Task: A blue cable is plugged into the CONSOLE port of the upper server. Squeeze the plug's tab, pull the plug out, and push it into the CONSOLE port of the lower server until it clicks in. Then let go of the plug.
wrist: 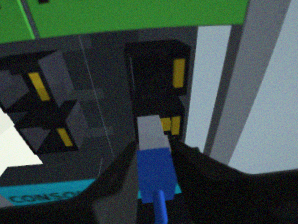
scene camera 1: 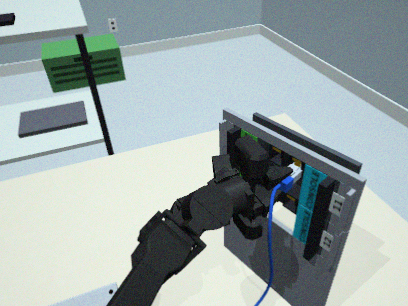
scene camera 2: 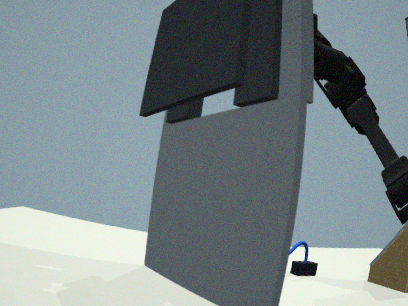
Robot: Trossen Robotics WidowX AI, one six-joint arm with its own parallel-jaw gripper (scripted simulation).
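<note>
I can see a grey rack panel (scene camera 2: pixel 225 195), and it is visible in scene camera 1 (scene camera 1: pixel 306 258) as well. There is a blue plug (wrist: pixel 156 171) too. My own gripper (scene camera 1: pixel 291 174) is in sight, and I find it also in the wrist view (wrist: pixel 152 144).
</note>
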